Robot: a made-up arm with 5 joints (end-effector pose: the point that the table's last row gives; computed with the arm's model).
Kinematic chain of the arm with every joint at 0, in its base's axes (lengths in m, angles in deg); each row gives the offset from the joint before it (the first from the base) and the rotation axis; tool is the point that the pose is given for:
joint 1: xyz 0 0 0.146 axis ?
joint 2: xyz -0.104 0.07 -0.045 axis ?
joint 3: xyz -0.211 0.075 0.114 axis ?
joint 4: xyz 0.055 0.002 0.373 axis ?
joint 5: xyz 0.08 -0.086 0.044 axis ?
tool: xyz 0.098 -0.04 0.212
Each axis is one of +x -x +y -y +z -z.
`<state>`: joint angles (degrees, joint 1 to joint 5).
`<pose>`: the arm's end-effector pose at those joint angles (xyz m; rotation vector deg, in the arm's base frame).
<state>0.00 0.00 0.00 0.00 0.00</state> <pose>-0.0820 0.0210 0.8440 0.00 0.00 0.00</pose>
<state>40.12 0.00 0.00 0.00 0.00</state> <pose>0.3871 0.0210 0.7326 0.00 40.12 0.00</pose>
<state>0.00 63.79 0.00 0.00 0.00</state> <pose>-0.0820 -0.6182 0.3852 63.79 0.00 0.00</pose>
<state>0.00 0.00 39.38 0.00 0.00</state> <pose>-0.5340 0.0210 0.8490 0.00 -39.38 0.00</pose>
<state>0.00 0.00 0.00 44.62 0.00</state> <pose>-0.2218 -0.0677 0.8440 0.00 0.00 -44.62</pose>
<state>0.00 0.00 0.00 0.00 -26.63</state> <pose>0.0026 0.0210 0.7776 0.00 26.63 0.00</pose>
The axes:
joint 1: +y
joint 2: +x
joint 3: -y
joint 4: -z
joint 5: -y

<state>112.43 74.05 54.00 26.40 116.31</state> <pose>0.3271 -0.1552 0.7994 -84.26 -33.12 -49.28</pose>
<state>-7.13 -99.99 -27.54 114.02 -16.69</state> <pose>-0.1676 0.7850 0.0409 -61.96 -82.42 -113.35</pose>
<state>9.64 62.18 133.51 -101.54 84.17</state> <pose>-0.8498 0.1580 0.1789 -61.58 -151.00 56.14</pose>
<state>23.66 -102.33 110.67 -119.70 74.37</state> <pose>-0.8936 0.1683 0.4040 -5.71 -41.76 -140.62</pose>
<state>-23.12 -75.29 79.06 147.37 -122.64</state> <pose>-0.4732 0.0622 -0.1884 68.60 3.96 23.97</pose>
